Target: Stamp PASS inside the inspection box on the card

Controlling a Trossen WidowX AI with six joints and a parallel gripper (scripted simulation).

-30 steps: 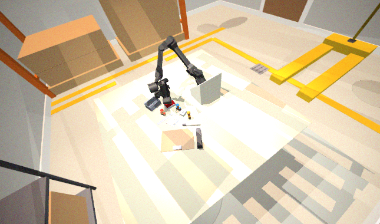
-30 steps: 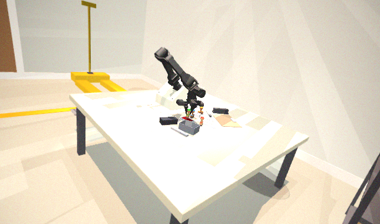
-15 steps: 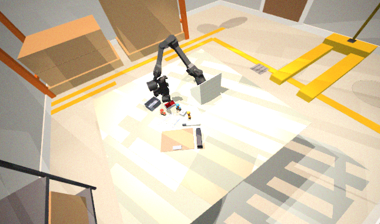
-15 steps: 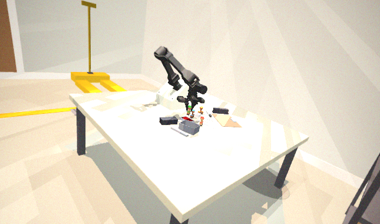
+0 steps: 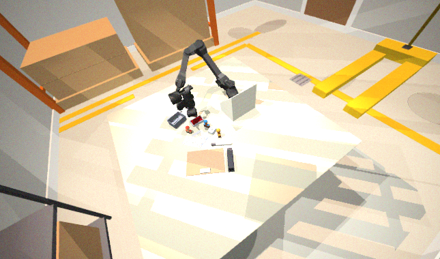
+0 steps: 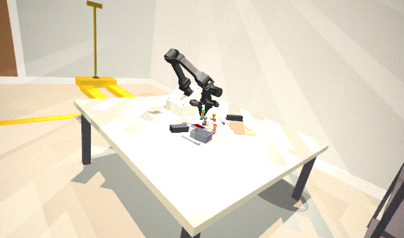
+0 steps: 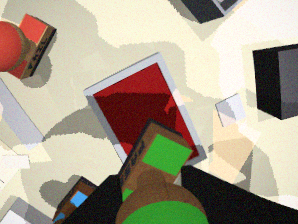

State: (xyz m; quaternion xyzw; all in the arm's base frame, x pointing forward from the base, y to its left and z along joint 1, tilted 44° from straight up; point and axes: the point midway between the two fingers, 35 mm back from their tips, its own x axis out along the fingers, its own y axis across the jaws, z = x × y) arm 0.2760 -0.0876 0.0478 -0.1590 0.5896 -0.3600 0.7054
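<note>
Right now my gripper tip is 150 mm to the right of the white card, 90 mm above it and 40 mm short of it. Round my gripper tip: blue stamp 80 mm to the left, 70 mm below, 40 mm behind; then green stamp right at my gripper tip; then red ink pad 90 mm below, 10 mm to the right, 10 mm behind.
</note>
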